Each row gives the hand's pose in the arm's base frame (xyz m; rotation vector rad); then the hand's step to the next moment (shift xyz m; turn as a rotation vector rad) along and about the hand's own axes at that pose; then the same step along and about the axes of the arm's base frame.
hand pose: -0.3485 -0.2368 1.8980 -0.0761 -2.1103 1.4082
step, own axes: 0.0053 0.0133 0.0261 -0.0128 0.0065 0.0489
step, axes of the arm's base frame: -0.0210 -0.0138 -0.0159 -0.0158 -0.0421 -0.0240
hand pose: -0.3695 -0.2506 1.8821 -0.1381 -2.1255 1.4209
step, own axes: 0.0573 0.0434 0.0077 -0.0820 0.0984 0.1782
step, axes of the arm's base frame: -0.0612 0.0345 -0.0171 -0.0448 -0.1349 -0.1672
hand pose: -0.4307 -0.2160 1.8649 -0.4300 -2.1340 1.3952
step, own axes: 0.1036 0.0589 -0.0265 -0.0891 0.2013 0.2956
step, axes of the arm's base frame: -0.0686 0.0995 -0.0175 -0.1129 -0.1829 -0.2994
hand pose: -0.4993 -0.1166 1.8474 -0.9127 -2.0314 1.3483
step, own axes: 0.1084 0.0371 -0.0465 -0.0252 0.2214 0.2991
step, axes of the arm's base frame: -0.0250 0.1206 -0.0110 -0.1509 -0.1300 -0.3154
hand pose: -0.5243 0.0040 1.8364 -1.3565 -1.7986 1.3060
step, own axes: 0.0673 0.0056 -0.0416 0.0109 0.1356 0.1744
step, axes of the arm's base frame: 0.0134 0.0781 0.0023 -0.0944 -0.0519 -0.1932
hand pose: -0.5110 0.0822 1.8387 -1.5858 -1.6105 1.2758
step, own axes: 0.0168 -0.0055 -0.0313 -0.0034 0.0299 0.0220
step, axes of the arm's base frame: 0.0223 0.0246 0.0136 -0.0054 -0.0129 -0.0345
